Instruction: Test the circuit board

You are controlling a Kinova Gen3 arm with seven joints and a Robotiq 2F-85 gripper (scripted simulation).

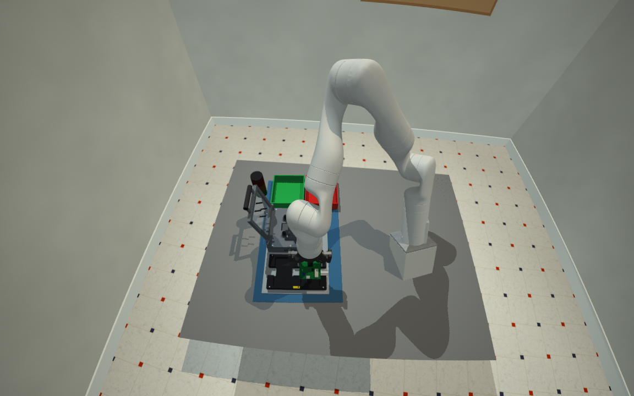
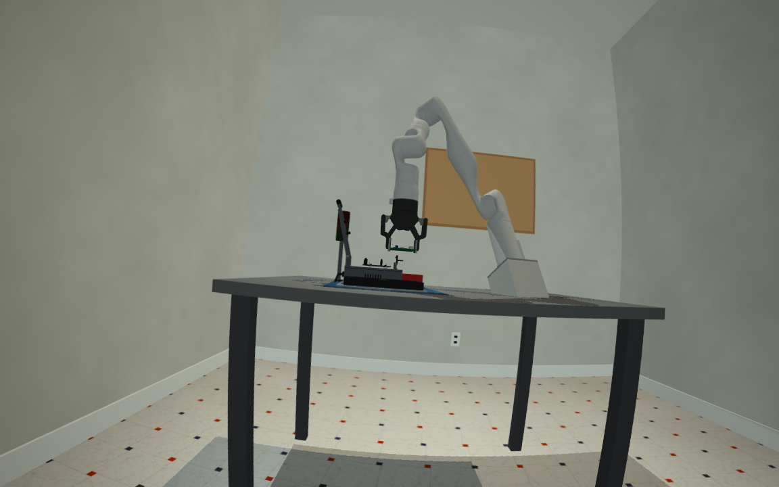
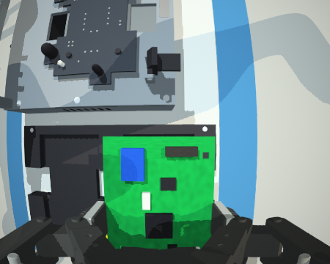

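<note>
Now: hand right at the green circuit board. The rest, counted from my hand: green bin: 15 cm ahead, 35 cm to the right, 11 cm below; red bin: 37 cm to the right, 11 cm below; tester lid: 20 cm ahead, 15 cm to the right, 6 cm above.
</note>
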